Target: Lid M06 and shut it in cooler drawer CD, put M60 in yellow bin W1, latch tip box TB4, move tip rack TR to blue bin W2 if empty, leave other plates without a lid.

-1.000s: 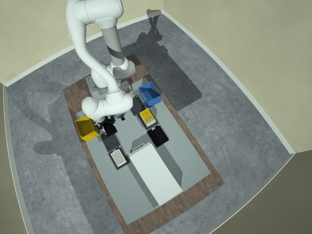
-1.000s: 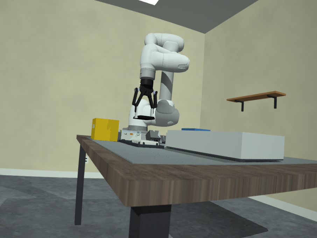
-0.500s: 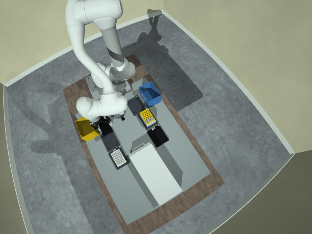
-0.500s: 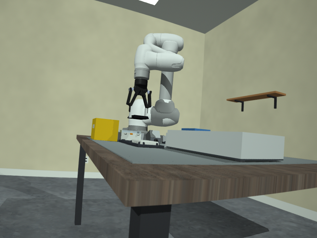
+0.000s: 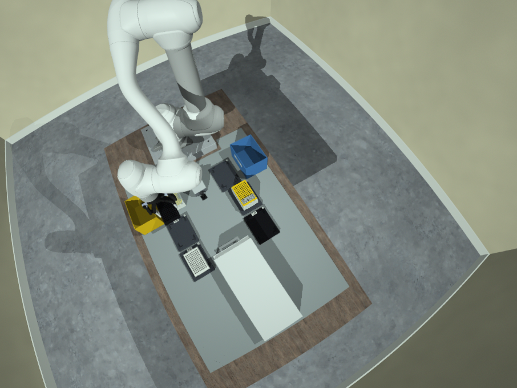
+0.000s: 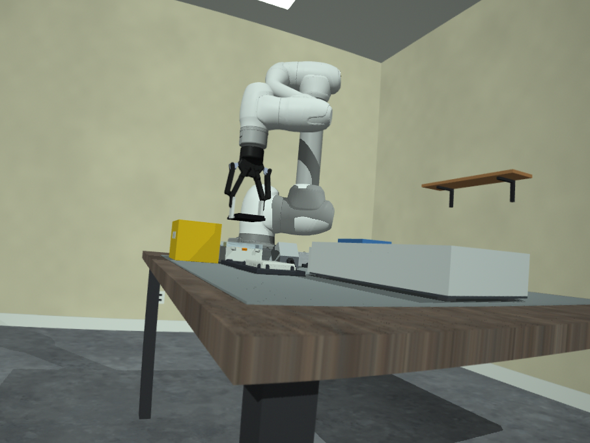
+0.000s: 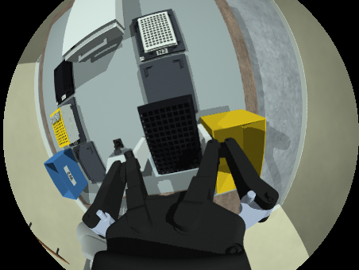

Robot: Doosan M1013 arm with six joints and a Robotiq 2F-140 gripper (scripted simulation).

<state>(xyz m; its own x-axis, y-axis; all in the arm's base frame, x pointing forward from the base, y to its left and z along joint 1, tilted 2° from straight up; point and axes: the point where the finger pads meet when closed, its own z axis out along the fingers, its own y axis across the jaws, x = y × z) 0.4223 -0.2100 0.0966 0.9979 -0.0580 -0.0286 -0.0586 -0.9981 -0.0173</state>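
Right now the green DONE key is 110 mm behind my hand, 190 mm to the left of it and 100 mm below it. Also, from my hand: tip box lid (80 mm behind, 20 mm to the left, 110 mm below); black assay plate (20 mm below); tip box TB4 (80 mm behind, 20 mm to the left, 120 mm below).
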